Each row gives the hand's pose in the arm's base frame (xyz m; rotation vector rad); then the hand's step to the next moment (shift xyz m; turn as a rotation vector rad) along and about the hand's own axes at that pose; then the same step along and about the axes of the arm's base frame.
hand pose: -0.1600 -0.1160 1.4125 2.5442 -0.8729 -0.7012
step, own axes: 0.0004 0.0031 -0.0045 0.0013 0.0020 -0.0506
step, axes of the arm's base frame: 0.0013 -0.0018 0.0050 0.0282 0.0063 0.0416
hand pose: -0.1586 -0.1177 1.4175 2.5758 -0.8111 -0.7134
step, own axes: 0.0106 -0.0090 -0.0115 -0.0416 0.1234 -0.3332
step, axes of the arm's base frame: 0.0178 0.0025 0.0014 0.1024 -0.0136 0.3425
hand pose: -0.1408 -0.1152 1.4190 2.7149 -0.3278 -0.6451
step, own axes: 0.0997 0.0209 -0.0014 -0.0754 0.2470 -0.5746
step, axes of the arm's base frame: 0.0845 -0.0482 -0.0304 0.1685 -0.0538 0.6046
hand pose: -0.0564 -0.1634 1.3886 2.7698 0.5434 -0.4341
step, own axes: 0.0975 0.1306 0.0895 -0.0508 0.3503 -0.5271
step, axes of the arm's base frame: 0.1179 -0.1145 -0.0869 0.2208 -0.1534 0.5752
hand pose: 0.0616 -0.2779 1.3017 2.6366 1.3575 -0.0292
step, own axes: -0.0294 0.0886 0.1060 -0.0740 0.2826 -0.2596
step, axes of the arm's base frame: 0.0612 -0.0915 -0.0885 0.1692 -0.1777 0.3042
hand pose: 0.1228 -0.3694 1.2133 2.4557 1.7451 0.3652
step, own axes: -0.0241 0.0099 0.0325 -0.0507 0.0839 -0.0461
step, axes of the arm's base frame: 0.0099 -0.0243 -0.0324 0.0492 -0.0782 0.0566
